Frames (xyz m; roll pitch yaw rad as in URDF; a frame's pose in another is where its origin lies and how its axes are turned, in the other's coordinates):
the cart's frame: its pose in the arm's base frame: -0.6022 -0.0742 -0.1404 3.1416 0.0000 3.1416
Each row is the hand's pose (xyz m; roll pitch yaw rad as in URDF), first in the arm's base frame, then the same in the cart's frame.
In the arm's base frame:
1: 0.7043 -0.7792 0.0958 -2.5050 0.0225 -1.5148
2: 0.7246 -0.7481 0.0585 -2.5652 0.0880 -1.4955
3: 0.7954 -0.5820 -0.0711 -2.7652 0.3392 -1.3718
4: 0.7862 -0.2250 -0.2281 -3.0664 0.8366 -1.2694
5: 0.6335 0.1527 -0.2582 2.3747 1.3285 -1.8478
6: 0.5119 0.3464 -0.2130 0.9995 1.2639 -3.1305
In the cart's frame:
1: -1.3065 -0.7050 -0.2362 0.6366 -0.0225 -1.6268
2: -1.3268 -0.6739 -0.1989 0.5764 -0.0880 -1.6461
3: -1.3976 -0.5078 -0.0693 0.3764 -0.3392 -1.7698
4: -1.3884 -0.1508 0.0877 0.0752 -0.8366 -1.8722
5: -1.2357 0.2269 0.1178 -0.7669 -1.3285 -1.2938
6: -1.1141 0.4206 0.0726 -2.1421 -1.2639 -0.0111

